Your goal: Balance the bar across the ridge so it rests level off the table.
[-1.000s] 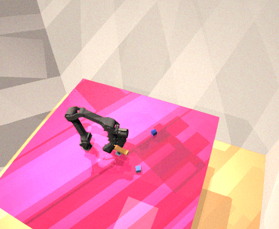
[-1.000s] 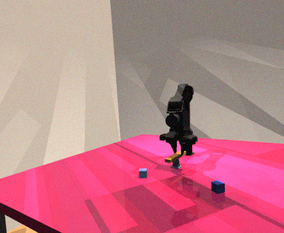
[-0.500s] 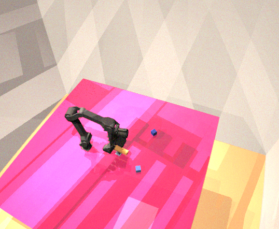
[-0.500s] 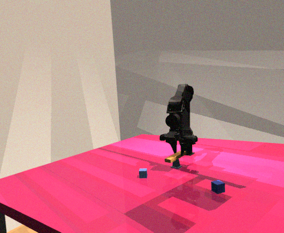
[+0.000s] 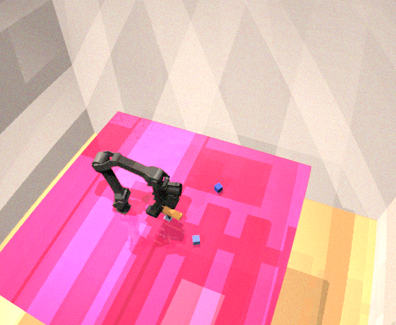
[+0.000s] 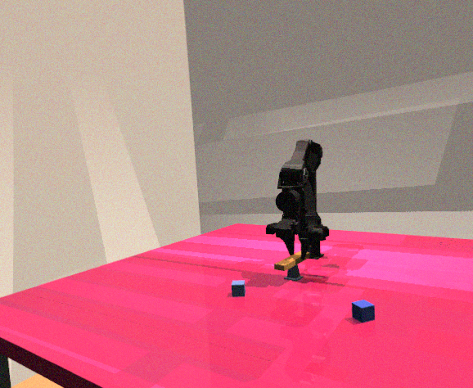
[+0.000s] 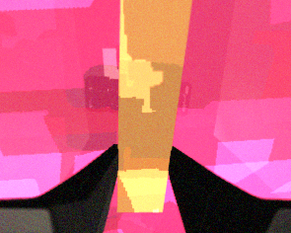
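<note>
The yellow bar lies 3 cm ahead of my gripper tip. The rest, counted from my gripper tip: dark blue cube: 20 cm ahead, 25 cm to the left, 4 cm below; then light blue cube: 21 cm ahead, 7 cm to the right, 4 cm below.
</note>
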